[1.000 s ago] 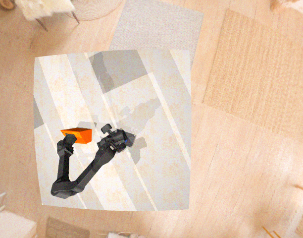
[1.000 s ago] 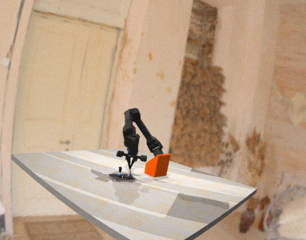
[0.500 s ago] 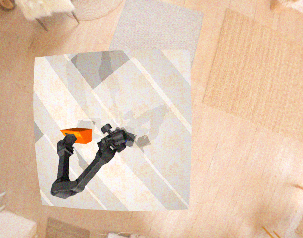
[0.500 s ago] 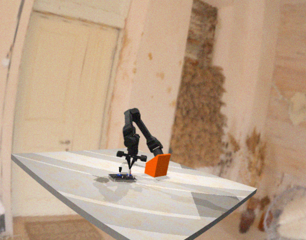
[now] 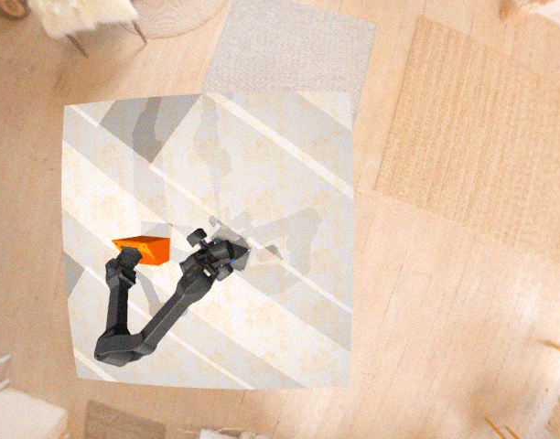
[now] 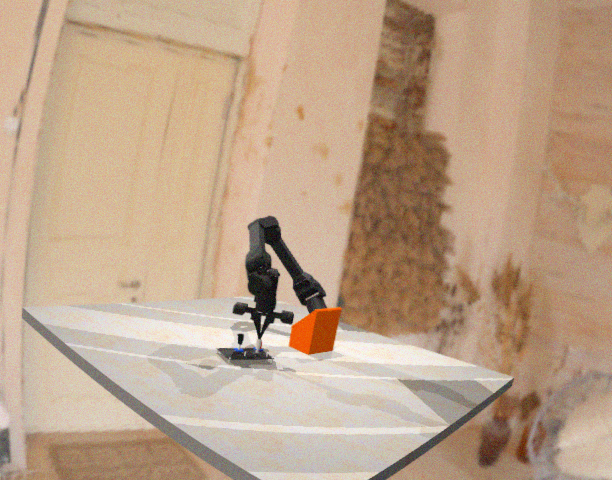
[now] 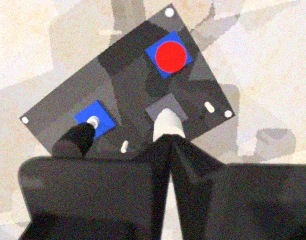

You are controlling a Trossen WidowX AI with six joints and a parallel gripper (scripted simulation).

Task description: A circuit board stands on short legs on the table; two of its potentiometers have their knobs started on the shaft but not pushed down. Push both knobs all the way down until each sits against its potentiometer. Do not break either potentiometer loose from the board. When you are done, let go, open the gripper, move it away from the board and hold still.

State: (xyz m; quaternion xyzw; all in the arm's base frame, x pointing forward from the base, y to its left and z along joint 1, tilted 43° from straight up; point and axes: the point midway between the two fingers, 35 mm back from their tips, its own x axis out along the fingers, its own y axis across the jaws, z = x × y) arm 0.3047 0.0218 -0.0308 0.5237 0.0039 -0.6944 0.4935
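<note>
Now: gripper tip 2 cm above the white knob. Also, from my gripper tip: black knob 5 cm ahead, 4 cm to the right, 1 cm below; blue potentiometer 5 cm ahead, 4 cm to the right, 2 cm below.
</note>
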